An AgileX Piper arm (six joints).
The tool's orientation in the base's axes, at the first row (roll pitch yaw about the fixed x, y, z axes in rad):
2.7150 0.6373 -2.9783
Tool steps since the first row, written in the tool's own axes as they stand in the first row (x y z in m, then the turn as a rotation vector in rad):
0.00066 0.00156 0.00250 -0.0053 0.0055 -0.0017
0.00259 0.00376 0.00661 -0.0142 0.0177 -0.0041
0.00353 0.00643 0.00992 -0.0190 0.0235 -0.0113
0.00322 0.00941 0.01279 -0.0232 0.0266 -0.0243
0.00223 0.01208 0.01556 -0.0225 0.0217 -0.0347
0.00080 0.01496 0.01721 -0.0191 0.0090 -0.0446
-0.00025 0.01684 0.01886 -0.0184 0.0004 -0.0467
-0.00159 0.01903 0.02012 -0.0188 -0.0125 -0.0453
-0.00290 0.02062 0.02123 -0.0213 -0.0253 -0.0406
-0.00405 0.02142 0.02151 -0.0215 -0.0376 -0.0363
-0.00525 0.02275 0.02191 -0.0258 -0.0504 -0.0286
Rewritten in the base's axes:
0.00003 0.00249 -0.00170 0.0013 0.0046 0.0062
-0.00044 0.00617 -0.00513 0.0024 0.0150 0.0173
-0.00068 0.00998 -0.00722 0.0006 0.0170 0.0274
-0.00026 0.01400 -0.00814 -0.0034 0.0138 0.0404
0.00078 0.01780 -0.00869 -0.0069 0.0043 0.0460
0.00156 0.02128 -0.00809 -0.0092 -0.0119 0.0470
0.00243 0.02385 -0.00805 -0.0074 -0.0204 0.0453
0.00322 0.02653 -0.00745 -0.0014 -0.0308 0.0402
0.00416 0.02861 -0.00695 0.0078 -0.0391 0.0340
0.00489 0.02959 -0.00621 0.0148 -0.0475 0.0268
0.00551 0.03109 -0.00534 0.0268 -0.0541 0.0195

